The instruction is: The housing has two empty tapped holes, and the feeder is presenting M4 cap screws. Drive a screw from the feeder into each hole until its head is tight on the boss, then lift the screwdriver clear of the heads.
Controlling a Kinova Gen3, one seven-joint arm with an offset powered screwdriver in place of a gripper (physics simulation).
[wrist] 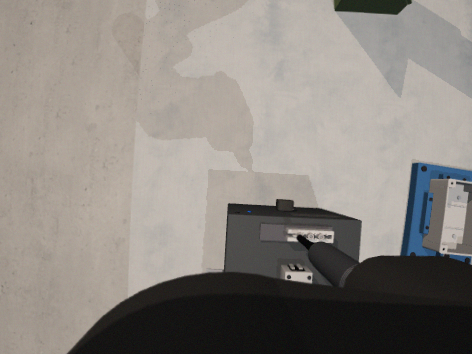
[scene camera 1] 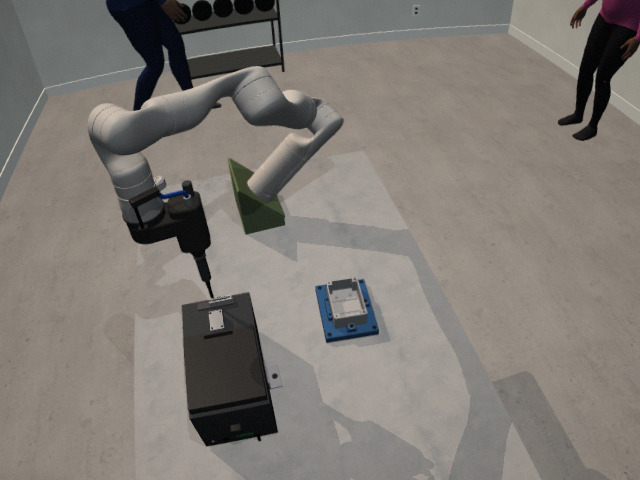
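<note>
The black screw feeder (scene camera 1: 224,369) (wrist: 250,250) stands at the front left, with a pale screw rail (scene camera 1: 223,299) (wrist: 325,237) at its far end. Several small screw heads show in the rail in the wrist view. My screwdriver (scene camera 1: 211,296) (wrist: 300,238) points down, its bit tip at the left part of the rail. Whether the tip touches or holds a screw is too small to tell. The pale, open-topped housing (scene camera 1: 349,318) (wrist: 439,215) sits in the blue fixture (scene camera 1: 343,335) (wrist: 414,200), right of the feeder. Small dark holes show at its corners; no screw heads can be made out there.
A green wedge-shaped block (scene camera 1: 263,219) (wrist: 372,6) stands behind, under the raised arm. A small plate with a dark hole (scene camera 1: 274,376) lies at the feeder's right side. Two people stand at the back, one beside a rack (scene camera 1: 282,46).
</note>
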